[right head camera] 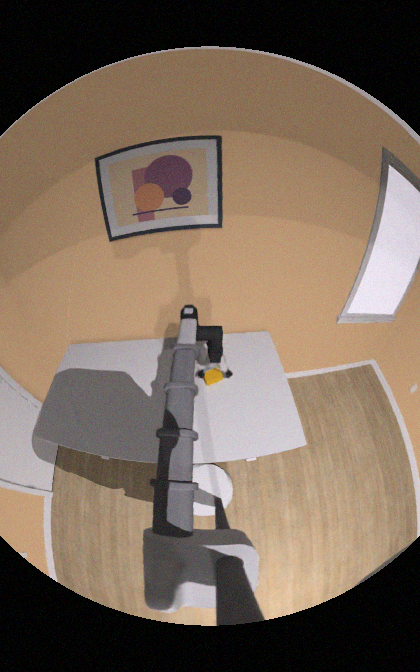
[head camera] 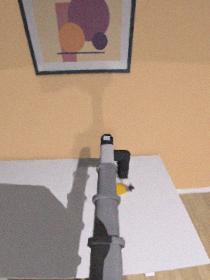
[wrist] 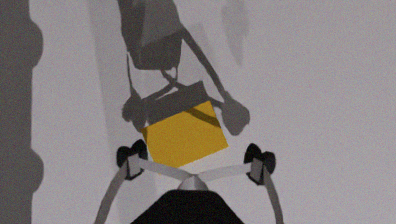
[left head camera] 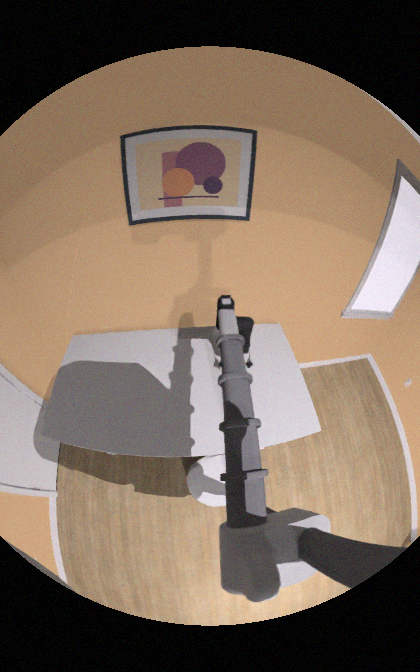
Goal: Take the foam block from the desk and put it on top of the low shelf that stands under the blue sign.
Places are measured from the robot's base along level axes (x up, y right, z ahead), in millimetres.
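Pixels of known places: gripper, fingertip midpoint: (head camera: 120, 189) (wrist: 196, 154).
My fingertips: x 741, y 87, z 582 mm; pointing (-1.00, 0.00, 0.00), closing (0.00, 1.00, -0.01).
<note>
Behind a point stands the place of what it marks.
The yellow foam block (head camera: 121, 188) {x 737, y 97, z 595 mm} (right head camera: 213, 376) (wrist: 186, 135) {x 737, y 75, z 604 mm} lies flat on the white desk (head camera: 160, 220) {x 692, y 313, z 409 mm} (left head camera: 285, 400) (right head camera: 255, 410) (wrist: 325, 100) {x 692, y 264, z 653 mm}, turned at an angle. In the left head camera view the arm hides the block. My gripper (right head camera: 215, 374) (wrist: 196, 154) {x 741, y 88, z 582 mm} is open and empty, pointing down above the desk. In the wrist view its two dark fingertips stand apart, with the block ahead of them and nearer the left fingertip. The gripper's shadow falls on and beyond the block. The low shelf and the blue sign do not show in these views.
The wall with a framed picture (head camera: 95, 68) {x 1379, y -66, z 939 mm} (left head camera: 190, 218) (right head camera: 165, 231) rises behind the desk. A round white object (left head camera: 207, 480) (right head camera: 215, 490) stands at the desk's front edge. A window (left head camera: 387, 260) (right head camera: 380, 260) is at the right. Wooden floor lies right and front of the desk.
</note>
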